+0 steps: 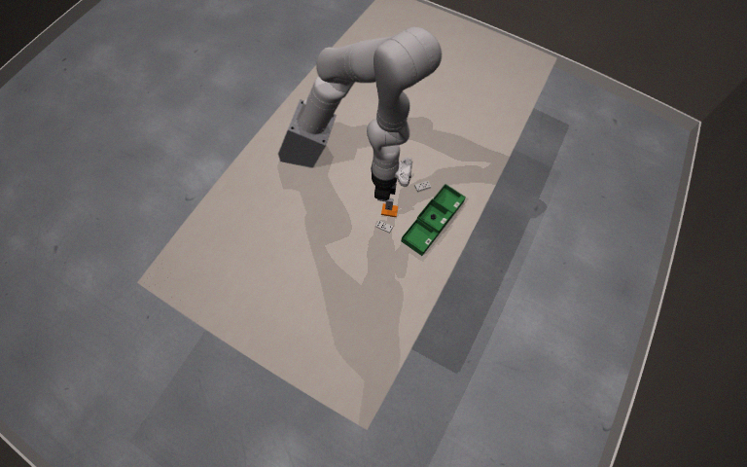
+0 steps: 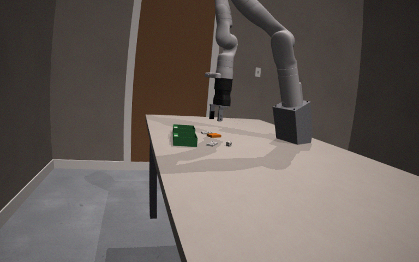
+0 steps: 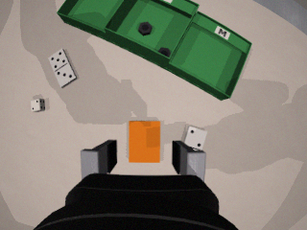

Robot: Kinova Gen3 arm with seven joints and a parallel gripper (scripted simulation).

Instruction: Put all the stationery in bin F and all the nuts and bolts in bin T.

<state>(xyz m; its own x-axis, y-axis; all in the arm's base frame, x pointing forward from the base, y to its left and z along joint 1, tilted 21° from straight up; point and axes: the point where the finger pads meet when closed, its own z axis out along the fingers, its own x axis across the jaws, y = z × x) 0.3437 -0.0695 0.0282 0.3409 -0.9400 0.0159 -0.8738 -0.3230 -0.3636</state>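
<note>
The orange flat block lies 8 cm below my hand. Also, from my hand: die 16 cm to the left, 8 cm below, 1 cm behind; green three-compartment bin 14 cm ahead, 7 cm below, 5 cm to the left.
</note>
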